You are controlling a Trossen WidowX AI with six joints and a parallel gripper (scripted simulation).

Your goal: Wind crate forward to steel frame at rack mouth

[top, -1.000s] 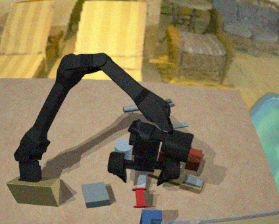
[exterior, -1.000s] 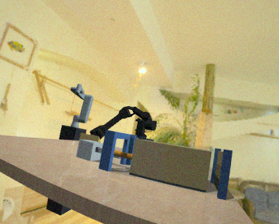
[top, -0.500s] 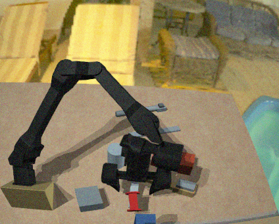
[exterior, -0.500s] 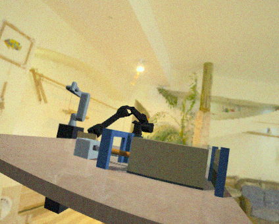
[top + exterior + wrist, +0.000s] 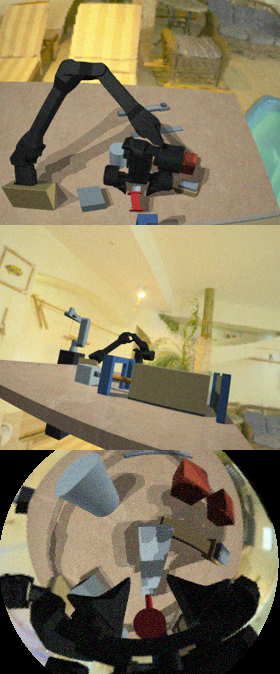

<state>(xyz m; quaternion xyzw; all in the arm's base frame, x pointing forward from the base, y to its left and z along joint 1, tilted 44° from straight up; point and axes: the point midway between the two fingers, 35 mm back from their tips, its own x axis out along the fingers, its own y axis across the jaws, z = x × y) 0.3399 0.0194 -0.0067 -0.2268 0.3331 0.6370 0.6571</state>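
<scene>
My gripper tip is 50 mm to the left of the red spool-shaped piece, 30 mm below it and 10 mm past it. The rest, counted from my gripper tip: grey cube (140 mm behind, 20 mm to the right); winch handle (20 mm above); blue frame (290 mm to the right, 90 mm above, 20 mm behind).
</scene>
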